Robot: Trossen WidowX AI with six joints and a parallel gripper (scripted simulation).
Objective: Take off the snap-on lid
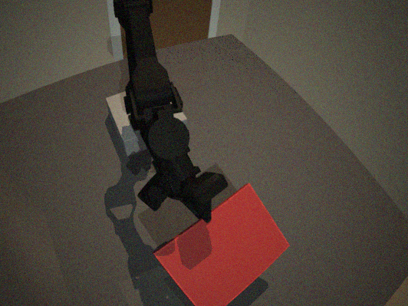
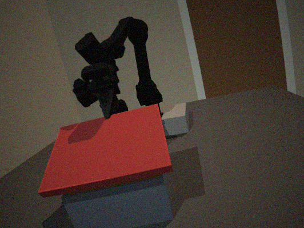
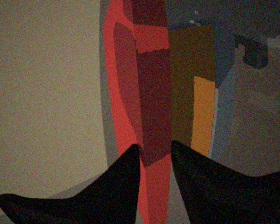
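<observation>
My gripper tip is 7 cm short of the red lid, 3 cm above it and 2 cm to the right of it. From my gripper tip the other things lie so: grey storage box: 14 cm below, 6 cm ahead, 1 cm to the left.
</observation>
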